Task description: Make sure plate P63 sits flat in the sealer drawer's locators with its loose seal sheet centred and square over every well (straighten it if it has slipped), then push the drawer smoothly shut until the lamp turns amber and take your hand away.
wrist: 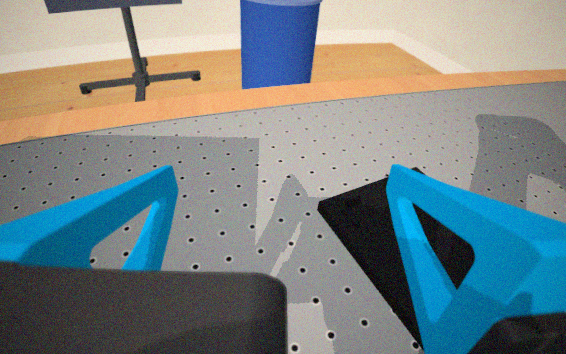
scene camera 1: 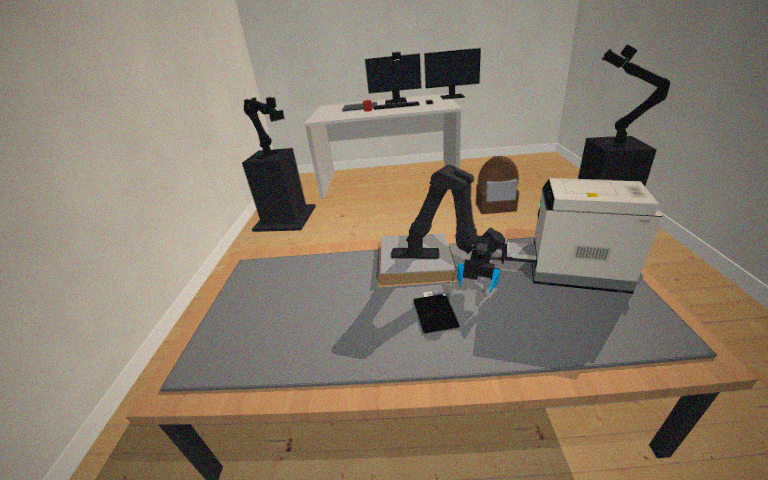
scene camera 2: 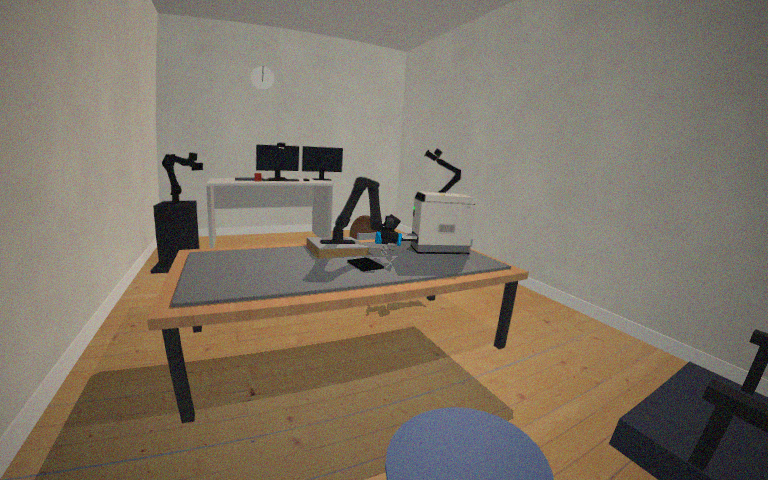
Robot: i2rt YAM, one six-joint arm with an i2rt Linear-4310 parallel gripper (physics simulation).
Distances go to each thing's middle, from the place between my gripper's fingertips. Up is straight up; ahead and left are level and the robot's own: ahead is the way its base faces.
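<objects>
The flat black slab [scene camera 1: 435, 311] is 10 cm below my hand and 13 cm to the right of it.
</objects>
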